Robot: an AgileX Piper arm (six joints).
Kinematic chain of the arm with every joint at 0, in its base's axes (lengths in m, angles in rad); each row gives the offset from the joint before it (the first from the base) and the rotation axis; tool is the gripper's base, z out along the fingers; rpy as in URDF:
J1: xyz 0 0 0.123 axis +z
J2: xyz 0 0 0 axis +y
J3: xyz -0.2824 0 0.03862 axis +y
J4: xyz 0.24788 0 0.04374 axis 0.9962 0 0.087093
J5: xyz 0 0 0 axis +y
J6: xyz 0.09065 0 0.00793 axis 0.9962 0 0.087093
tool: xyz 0 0 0 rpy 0 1.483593 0
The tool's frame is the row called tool.
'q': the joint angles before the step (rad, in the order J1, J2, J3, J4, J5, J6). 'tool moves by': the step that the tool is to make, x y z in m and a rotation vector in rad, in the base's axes. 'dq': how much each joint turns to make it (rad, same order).
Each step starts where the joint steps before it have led.
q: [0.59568, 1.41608, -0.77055, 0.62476, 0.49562, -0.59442]
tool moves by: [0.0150, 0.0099, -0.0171, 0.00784, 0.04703, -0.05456]
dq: [0.00021, 0.09708, -0.02703, 0.05818, -0.04461, -0.00032]
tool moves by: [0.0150, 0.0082, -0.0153, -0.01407, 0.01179, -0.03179]
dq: [0.00102, 0.08752, -0.03428, 0.01661, -0.04594, -0.00066]
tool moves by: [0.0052, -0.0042, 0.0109, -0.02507, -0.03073, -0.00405]
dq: [-0.01319, -0.01976, -0.02884, -0.11493, 0.02012, 0.08666]
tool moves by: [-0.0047, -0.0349, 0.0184, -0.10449, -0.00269, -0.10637]
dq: [-0.06239, -0.10833, 0.02000, -0.32079, 0.09355, 0.30233]
